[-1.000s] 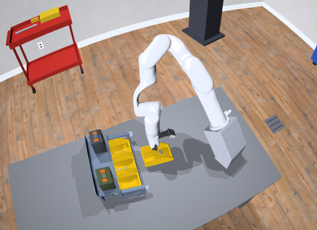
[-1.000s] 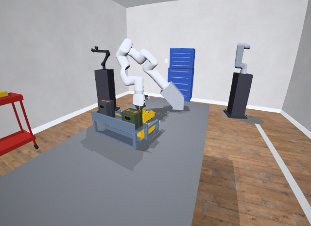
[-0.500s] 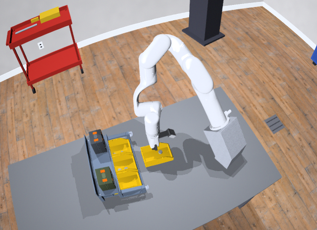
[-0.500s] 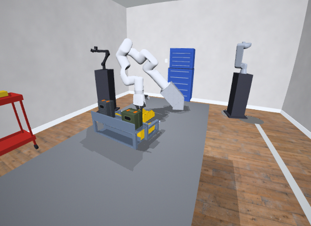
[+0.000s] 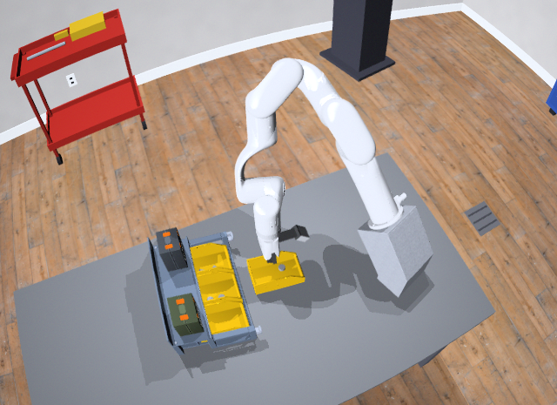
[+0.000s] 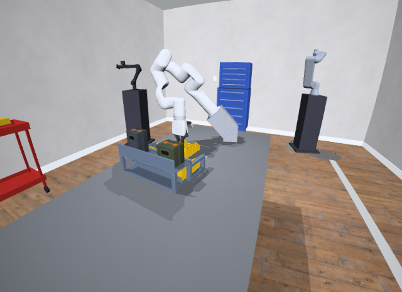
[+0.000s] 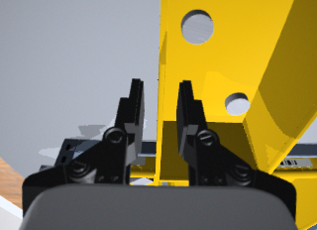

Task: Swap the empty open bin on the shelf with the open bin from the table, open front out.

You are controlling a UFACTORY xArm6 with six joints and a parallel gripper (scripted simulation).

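The shelf lip is 140 mm ahead of my hand, 20 mm to the left of it and 60 mm below it. Also, from my hand: olive box (360 mm ahead, 50 mm to the left, 80 mm above); then dark grey box (270 mm ahead, 160 mm to the right, 90 mm above).
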